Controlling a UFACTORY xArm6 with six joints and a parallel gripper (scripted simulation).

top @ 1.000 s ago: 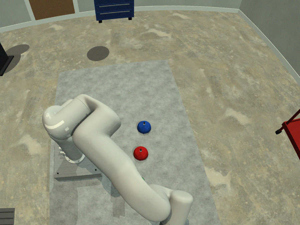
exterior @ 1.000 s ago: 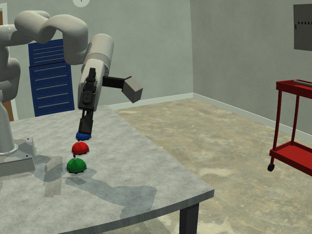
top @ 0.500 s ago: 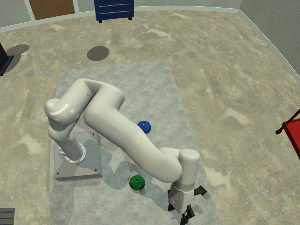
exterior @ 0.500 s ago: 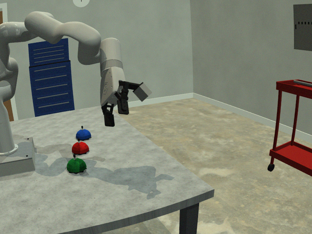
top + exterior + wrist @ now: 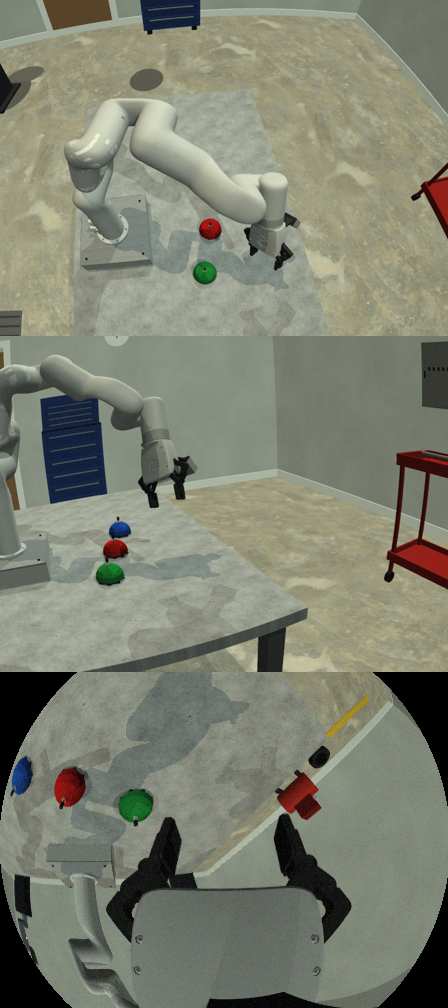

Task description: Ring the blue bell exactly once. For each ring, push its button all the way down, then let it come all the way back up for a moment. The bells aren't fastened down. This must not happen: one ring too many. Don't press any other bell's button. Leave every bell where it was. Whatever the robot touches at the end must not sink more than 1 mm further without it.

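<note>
My gripper is now 36 cm to the right of the blue bell, 17 cm above it and 15 cm past it. The rest, counted from my hand: green bell 18 cm behind, 17 cm below, 1 cm to the left; red bell 18 cm to the left, 17 cm below, 17 cm behind.
</note>
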